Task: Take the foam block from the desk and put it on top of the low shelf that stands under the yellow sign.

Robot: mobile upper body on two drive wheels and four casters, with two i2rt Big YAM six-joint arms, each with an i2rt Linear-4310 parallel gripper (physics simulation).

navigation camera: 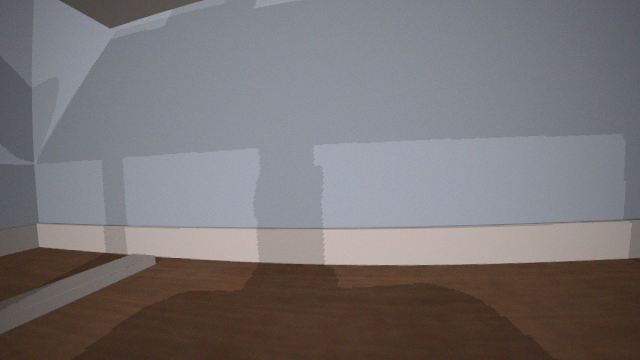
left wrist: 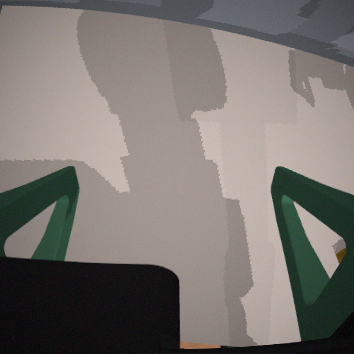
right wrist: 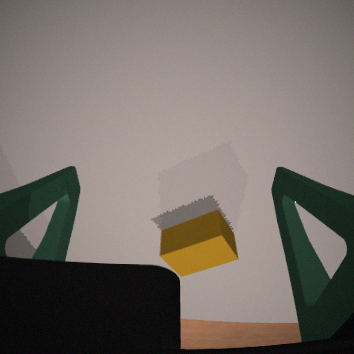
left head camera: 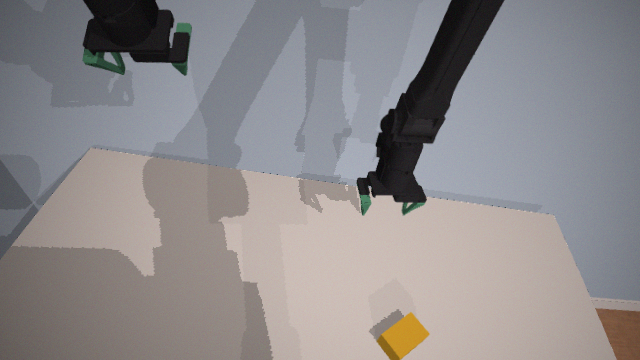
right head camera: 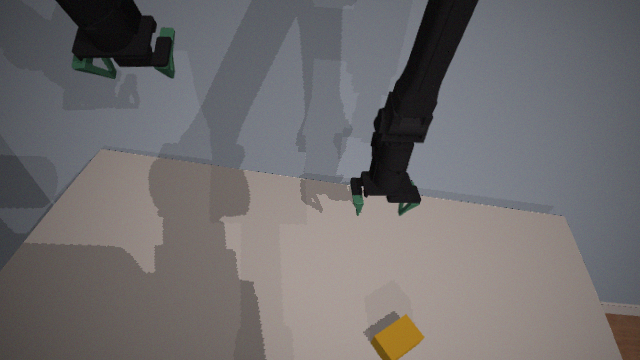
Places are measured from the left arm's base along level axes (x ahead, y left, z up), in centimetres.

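Pixels of known places: left gripper, fingertip midpoint: point(left wrist: 174, 176) point(left head camera: 154, 71) point(right head camera: 144, 75); right gripper, fingertip midpoint: point(right wrist: 175, 177) point(left head camera: 382, 213) point(right head camera: 378, 213).
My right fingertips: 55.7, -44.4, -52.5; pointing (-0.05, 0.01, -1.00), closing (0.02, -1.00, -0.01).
Behind a point stands the place of what it marks, as x, y, z.
The orange-yellow foam block point(left head camera: 404, 336) {32.0, -47.6, -64.6} point(right head camera: 398, 337) {32.2, -47.7, -64.5} point(right wrist: 200, 245) {35.1, -48.0, -64.5} lies on the pale desk point(left head camera: 490, 260) {52.2, -79.1, -69.0} point(right head camera: 490, 260) {52.9, -78.3, -69.0} point(right wrist: 125, 100) {52.5, -39.2, -69.0}, near the bottom of both head views. A small corner of the block point(left wrist: 341, 255) {33.0, -43.2, -67.0} shows through the finger in the left wrist view. My right gripper point(left head camera: 385, 207) {55.7, -44.4, -52.5} point(right head camera: 380, 207) {55.7, -44.4, -52.5} point(right wrist: 175, 177) {55.7, -44.4, -52.5} is open and empty, above the desk and apart from the block. My left gripper point(left head camera: 152, 70) {59.0, -0.6, -21.4} point(right head camera: 142, 74) {59.0, -0.6, -21.4} point(left wrist: 174, 176) {59.0, -0.6, -21.4} is open and empty, at the upper left of the head views. The low shelf and the yellow sign do not show.
A blue-grey wall point(left head camera: 540, 100) {77.7, -87.1, -33.3} point(navigation camera: 450, 185) {82.9, -52.2, -122.7} stands behind the desk. In the navigation view, a white baseboard point(navigation camera: 450, 245) {81.6, -51.3, -136.5} runs along the brown wooden floor point(navigation camera: 575, 300) {64.3, -63.0, -141.0}, and a grey beam point(navigation camera: 100, 285) {74.1, 25.3, -140.2} lies on the floor at the left. Arm shadows fall across wall and desk.
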